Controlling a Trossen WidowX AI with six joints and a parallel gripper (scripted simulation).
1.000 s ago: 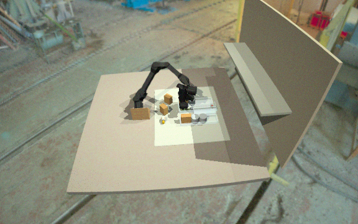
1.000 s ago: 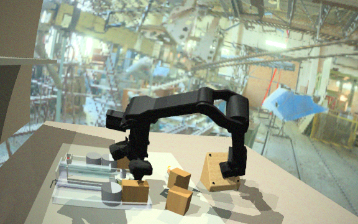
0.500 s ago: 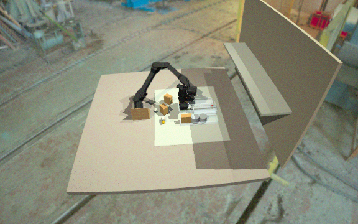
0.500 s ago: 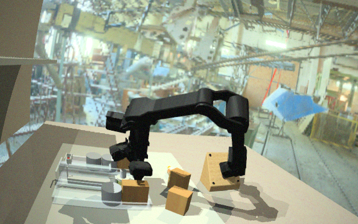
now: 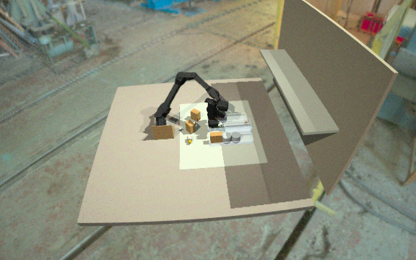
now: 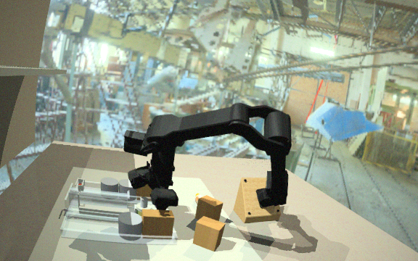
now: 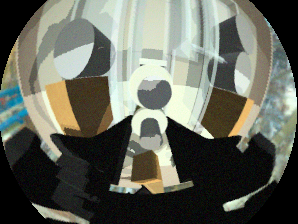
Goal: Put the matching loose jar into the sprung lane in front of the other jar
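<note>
Right now my gripper tip is 14 cm short of the clear sprung lane, 4 cm to the left of it and 1 cm above it. The rest, counted from my gripper tip: red mark (22 cm ahead, 6 cm to the right, 4 cm above); then yellow jar (17 cm behind, 10 cm to the right, 1 cm below); then pusher plate (15 cm ahead, 4 cm to the right, 2 cm above).
</note>
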